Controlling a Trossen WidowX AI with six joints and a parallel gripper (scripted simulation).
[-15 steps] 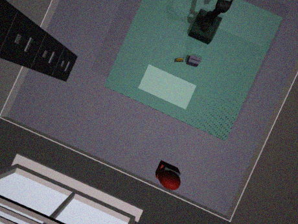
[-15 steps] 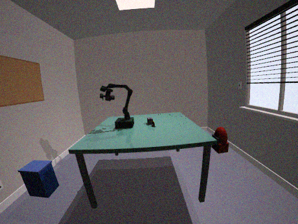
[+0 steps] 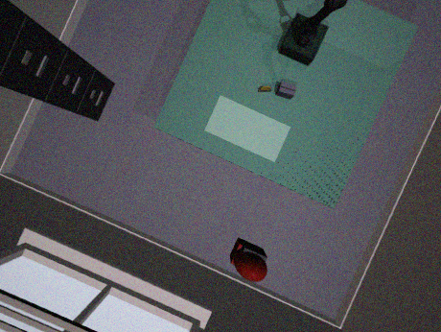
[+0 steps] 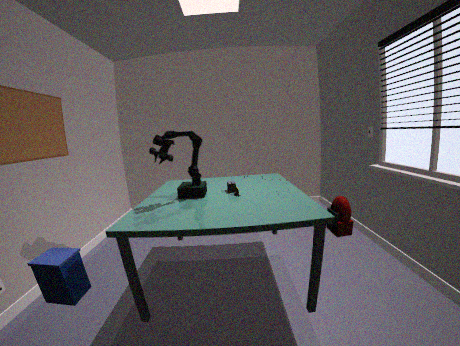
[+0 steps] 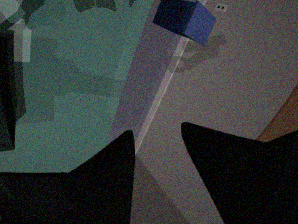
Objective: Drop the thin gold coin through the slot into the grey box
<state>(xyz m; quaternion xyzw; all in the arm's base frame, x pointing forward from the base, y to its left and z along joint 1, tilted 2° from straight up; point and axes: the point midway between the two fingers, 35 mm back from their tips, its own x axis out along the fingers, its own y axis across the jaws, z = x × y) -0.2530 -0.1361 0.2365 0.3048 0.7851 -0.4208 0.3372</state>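
Right now my gripper tip is 60 cm short of the gold coin, 6 cm to the right of it and 27 cm above it.
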